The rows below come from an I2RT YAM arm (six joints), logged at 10 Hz.
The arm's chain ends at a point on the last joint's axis. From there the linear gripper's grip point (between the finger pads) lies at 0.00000 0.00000 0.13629 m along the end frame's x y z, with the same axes.
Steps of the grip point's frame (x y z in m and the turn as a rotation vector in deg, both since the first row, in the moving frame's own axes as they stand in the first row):
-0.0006 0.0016 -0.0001 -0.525 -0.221 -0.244
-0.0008 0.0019 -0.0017 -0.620 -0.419 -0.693
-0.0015 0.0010 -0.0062 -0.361 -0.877 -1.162
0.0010 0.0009 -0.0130 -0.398 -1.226 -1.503
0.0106 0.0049 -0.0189 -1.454 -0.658 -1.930
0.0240 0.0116 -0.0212 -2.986 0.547 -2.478
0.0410 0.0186 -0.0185 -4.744 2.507 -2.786
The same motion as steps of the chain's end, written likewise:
-0.0001 0.0004 -0.0001 -0.525 -0.221 -0.244
0.0002 0.0004 -0.0017 -0.620 -0.419 -0.693
0.0006 0.0001 -0.0062 -0.361 -0.877 -1.162
0.0039 -0.0001 -0.0130 -0.398 -1.226 -1.503
0.0121 0.0014 -0.0188 -1.454 -0.658 -1.930
0.0225 0.0045 -0.0210 -2.986 0.547 -2.478
0.0348 0.0075 -0.0179 -4.744 2.507 -2.786

